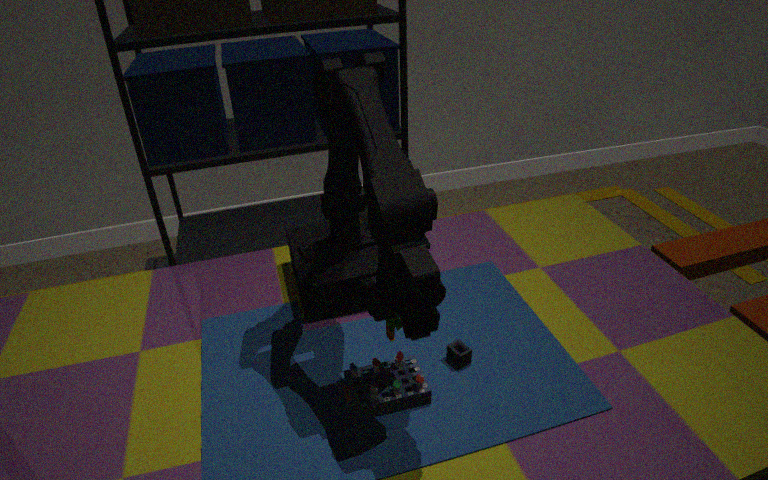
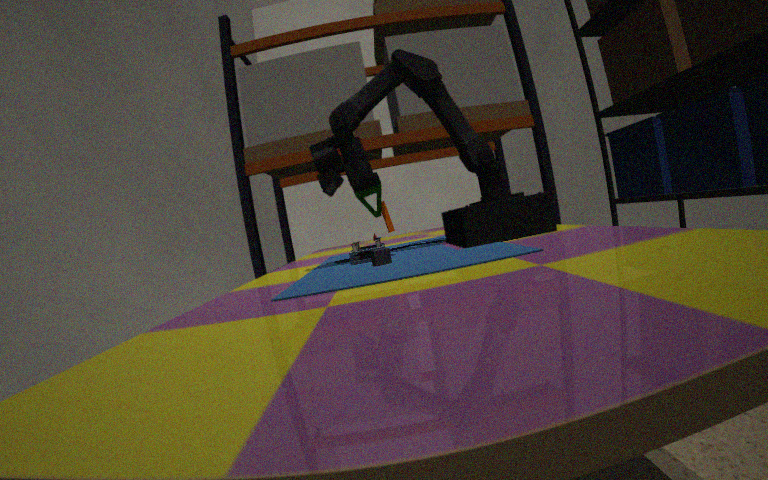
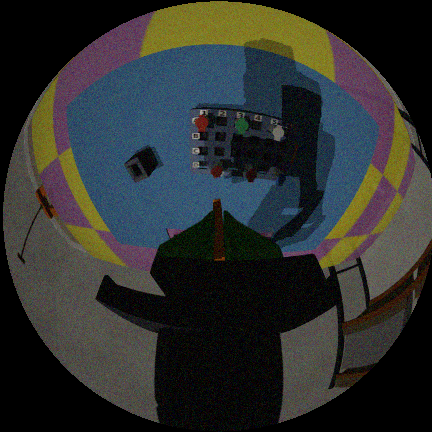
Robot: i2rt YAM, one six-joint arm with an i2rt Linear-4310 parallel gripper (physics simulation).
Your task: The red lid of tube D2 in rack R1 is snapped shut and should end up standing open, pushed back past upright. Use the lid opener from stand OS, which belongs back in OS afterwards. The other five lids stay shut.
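Seen in the pictures: gripper, between the fingertips: [image 1: 393, 328] [image 2: 378, 216] [image 3: 218, 215]; arm's base, origin of its link: [image 1: 346, 243] [image 2: 494, 202].
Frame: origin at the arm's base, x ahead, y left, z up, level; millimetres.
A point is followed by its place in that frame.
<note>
Rack R1 [image 1: 401, 402] @(x 380, y -41, z -80 mm) [image 2: 380, 259] [image 3: 195, 149] @(x 343, y 5, z -58 mm) stands on the blue mat [image 1: 525, 357] @(x 373, y 208, z -88 mm) [image 2: 430, 259] @(x 240, y 168, z -88 mm) [image 3: 120, 100] @(x 442, y 112, z -88 mm). The red lid of D2 [image 1: 399, 355] @(x 326, y -20, z -30 mm) [image 3: 217, 170] @(x 326, y -20, z -32 mm) is in the row nearest the arm; I cannot tell whether it is shut or raised. Other lids show in red [image 3: 201, 123] @(x 378, y -7, z -40 mm), green [image 3: 241, 125] @(x 374, y -46, z -40 mm) and white [image 3: 277, 132] @(x 369, y -83, z -40 mm). My gripper [image 1: 392, 326] @(x 306, y -20, z 15 mm) [image 2: 377, 210] @(x 306, y -20, z 15 mm) [image 3: 220, 212] @(x 306, y -20, z 15 mm) is shut on the orange lid opener [image 1: 390, 331] @(x 290, y -20, z -6 mm) [image 2: 387, 216] @(x 285, y -14, z 12 mm) [image 3: 218, 231] @(x 296, y -20, z 25 mm). It hangs above the mat, just short of row D. Stand OS [image 1: 458, 353] @(x 340, y 86, z -56 mm) [image 3: 142, 164] @(x 334, y 81, z -59 mm), a small dark box, is empty beside the rack.
The arm's base [image 2: 501, 219] @(x 44, y 107, z -41 mm) sits at the mat's back edge. A shelf unit [image 1: 402, 71] [image 2: 239, 143] stands behind it against the wall. The arm's dark shadow covers part of the rack. The floor is yellow and purple tiles.
</note>
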